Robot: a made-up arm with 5 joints.
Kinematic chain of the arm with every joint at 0, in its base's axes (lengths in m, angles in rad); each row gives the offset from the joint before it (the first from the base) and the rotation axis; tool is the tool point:
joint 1: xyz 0 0 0.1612 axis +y
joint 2: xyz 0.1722 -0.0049 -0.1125 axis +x
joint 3: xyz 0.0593 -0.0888 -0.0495 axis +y
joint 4: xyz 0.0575 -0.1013 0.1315 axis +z
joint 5: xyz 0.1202 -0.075 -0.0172 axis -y
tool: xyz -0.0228 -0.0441 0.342
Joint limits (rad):
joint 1: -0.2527..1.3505
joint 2: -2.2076..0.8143
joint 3: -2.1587..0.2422
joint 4: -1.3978..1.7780
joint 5: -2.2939..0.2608
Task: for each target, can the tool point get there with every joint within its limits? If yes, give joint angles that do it. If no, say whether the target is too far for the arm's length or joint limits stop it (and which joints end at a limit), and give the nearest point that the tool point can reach.
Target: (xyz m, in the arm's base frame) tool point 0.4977 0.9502 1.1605
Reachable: no: too far | nearest point 0.3715 0.4461 0.6144 | short by 0.754 m
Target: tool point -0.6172 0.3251 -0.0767
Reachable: no: joint limits stop it (at a limit: joint 1, joint 2) | nearest point -0.4022 0.2630 -0.0666 | short by 0.224 m
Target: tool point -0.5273 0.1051 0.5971
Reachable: no: joint limits stop it (at a limit: joint 1, joint 3) | nearest point -0.3003 0.0794 0.4948 | short by 0.250 m
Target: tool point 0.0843 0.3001 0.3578
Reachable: yes | joints 0.7689 -1.4828 -1.0505 0.2295 0.0060
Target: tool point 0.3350 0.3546 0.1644
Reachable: yes | joints 0.1987 -0.7366 -0.8069 1.0745 -1.3090
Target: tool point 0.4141 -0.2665 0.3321
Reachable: yes | joints 0.6805 -0.0318 -0.7562 0.1054 -0.5995
